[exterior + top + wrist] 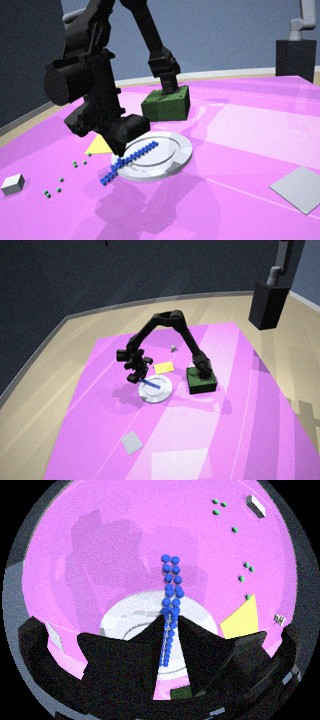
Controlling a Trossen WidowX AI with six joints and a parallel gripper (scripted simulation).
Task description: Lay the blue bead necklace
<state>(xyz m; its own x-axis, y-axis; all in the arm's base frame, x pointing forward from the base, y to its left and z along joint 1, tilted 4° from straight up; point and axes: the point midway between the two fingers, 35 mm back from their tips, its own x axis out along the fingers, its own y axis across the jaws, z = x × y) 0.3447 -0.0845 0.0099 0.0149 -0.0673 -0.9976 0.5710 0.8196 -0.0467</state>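
Now: gripper tip 6 cm to the right of the round white bead board, 6 cm past it and 3 cm above it. Round my gripper tip: yellow sheet: 13 cm behind, 10 cm to the right, 4 cm below; then grey tile: 36 cm to the left, 8 cm ahead, 4 cm below; then cube: 27 cm to the right, 9 cm ahead, 3 cm below.
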